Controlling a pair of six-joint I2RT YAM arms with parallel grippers.
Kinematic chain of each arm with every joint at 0, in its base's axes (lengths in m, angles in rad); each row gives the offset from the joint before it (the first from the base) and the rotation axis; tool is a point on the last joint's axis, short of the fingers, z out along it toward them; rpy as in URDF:
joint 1: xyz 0 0 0.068 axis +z
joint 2: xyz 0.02 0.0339 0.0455 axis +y
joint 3: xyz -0.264 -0.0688 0 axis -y
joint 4: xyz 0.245 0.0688 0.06 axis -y
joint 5: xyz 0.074 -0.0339 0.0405 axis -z
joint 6: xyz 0.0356 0 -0.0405 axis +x
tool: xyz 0 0 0 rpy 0 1.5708 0
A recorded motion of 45 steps. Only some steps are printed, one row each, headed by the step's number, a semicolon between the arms.
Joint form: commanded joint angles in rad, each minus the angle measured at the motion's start. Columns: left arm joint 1, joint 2, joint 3, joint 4, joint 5, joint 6; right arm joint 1, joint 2, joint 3, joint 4, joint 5, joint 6.
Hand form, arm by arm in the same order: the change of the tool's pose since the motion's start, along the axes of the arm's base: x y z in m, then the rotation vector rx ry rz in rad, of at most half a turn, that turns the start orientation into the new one. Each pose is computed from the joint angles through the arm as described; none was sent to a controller.
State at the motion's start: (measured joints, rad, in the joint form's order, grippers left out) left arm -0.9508 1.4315 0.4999 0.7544 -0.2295 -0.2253; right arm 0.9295 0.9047 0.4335 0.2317 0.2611 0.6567
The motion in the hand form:
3: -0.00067 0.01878 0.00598 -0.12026 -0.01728 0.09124; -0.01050 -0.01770 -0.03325 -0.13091 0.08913 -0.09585
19: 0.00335 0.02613 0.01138 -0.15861 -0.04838 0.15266; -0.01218 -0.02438 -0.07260 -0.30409 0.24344 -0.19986
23: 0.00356 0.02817 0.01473 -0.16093 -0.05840 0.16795; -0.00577 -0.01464 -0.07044 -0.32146 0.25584 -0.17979
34: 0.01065 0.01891 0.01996 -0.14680 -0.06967 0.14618; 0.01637 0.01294 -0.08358 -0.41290 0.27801 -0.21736
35: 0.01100 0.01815 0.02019 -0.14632 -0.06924 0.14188; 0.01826 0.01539 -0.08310 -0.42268 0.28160 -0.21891
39: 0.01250 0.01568 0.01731 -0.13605 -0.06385 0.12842; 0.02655 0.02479 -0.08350 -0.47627 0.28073 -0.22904
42: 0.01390 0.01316 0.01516 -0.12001 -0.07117 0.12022; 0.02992 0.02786 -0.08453 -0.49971 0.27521 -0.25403
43: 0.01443 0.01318 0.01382 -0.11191 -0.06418 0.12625; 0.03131 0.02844 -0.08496 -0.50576 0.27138 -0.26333
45: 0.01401 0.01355 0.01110 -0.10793 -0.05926 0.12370; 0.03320 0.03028 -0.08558 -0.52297 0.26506 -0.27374
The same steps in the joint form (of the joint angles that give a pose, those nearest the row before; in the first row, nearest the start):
3: 0.0320 -0.0578 -0.0641 0.0964 -0.0512 -0.0670; 0.0063 -0.0605 -0.0862 -0.1411 0.0988 0.0276
19: 0.0557 -0.0731 -0.0733 0.1370 -0.0902 -0.0698; 0.0062 0.0340 -0.1242 -0.2701 0.1779 0.1090
23: 0.0596 -0.0885 -0.0720 0.1292 -0.1025 -0.0643; 0.0062 0.1047 -0.0825 -0.2583 0.1592 0.1005
34: 0.0611 -0.0538 -0.0214 0.1150 -0.0812 -0.0436; 0.0062 0.3599 0.0150 -0.1879 0.2045 0.0935
35: 0.0608 -0.0513 -0.0182 0.1138 -0.0772 -0.0432; 0.0062 0.3752 0.0303 -0.1979 0.2067 0.0926
39: 0.0611 -0.0327 -0.0129 0.1168 -0.0635 -0.0400; 0.0045 0.4423 0.0855 -0.2218 0.2284 0.0710
42: 0.0600 -0.0142 -0.0072 0.1256 -0.0581 -0.0233; 0.0047 0.4706 0.1055 -0.2306 0.2583 0.0704
43: 0.0609 -0.0118 -0.0060 0.1156 -0.0630 -0.0250; 0.0028 0.4791 0.1100 -0.2289 0.2681 0.0683
45: 0.0609 -0.0069 -0.0124 0.1205 -0.0602 -0.0264; 0.0032 0.4950 0.1211 -0.2325 0.2845 0.0617

